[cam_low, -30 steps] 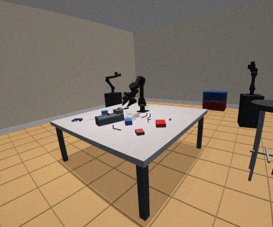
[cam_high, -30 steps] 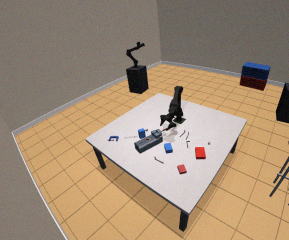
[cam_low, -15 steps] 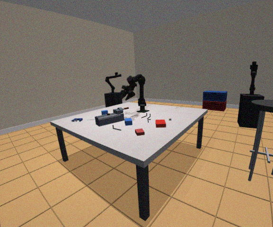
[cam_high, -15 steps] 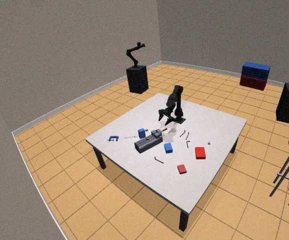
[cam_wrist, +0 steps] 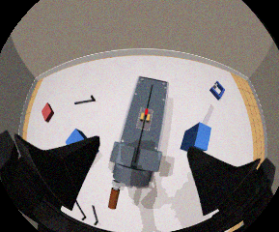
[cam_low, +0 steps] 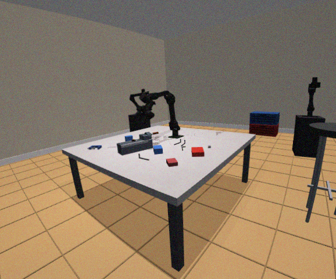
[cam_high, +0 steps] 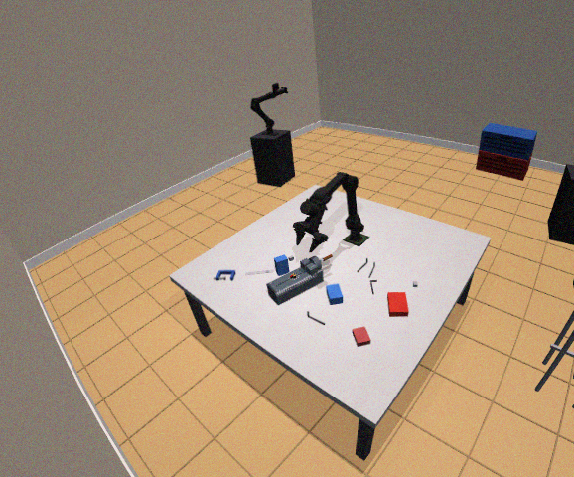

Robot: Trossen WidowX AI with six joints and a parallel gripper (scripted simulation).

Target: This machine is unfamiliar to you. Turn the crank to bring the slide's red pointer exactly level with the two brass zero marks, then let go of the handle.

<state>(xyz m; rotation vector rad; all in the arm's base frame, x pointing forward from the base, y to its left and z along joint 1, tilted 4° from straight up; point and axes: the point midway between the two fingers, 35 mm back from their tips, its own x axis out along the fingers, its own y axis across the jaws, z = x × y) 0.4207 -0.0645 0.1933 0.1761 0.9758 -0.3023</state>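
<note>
Now: the brown crank handle 90 mm below my gripper tip, 90 mm behind it and 70 mm to the left of it. From my gripper tip the other things lie so: red pointer 120 mm below, 80 mm ahead, 30 mm to the right.
</note>
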